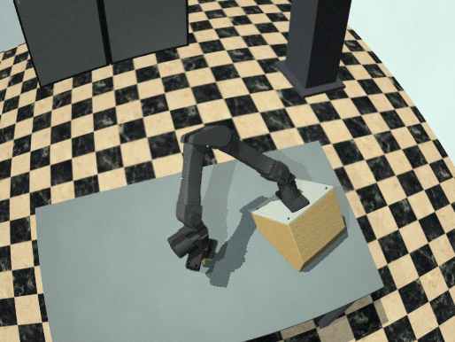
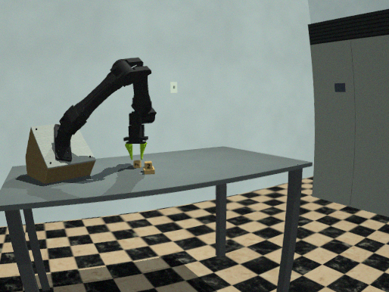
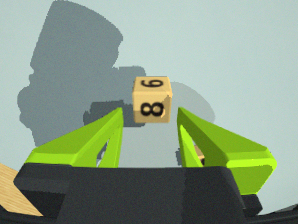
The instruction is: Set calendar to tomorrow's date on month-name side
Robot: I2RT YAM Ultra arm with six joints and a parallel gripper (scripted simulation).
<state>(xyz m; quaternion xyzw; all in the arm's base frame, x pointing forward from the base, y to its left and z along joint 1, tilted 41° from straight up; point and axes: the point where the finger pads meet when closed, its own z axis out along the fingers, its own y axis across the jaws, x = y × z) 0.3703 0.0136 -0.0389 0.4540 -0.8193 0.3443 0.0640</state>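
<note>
Now: hand 130 mm to the left of the tan tray, 30 mm above it and 10 mm past it.
</note>
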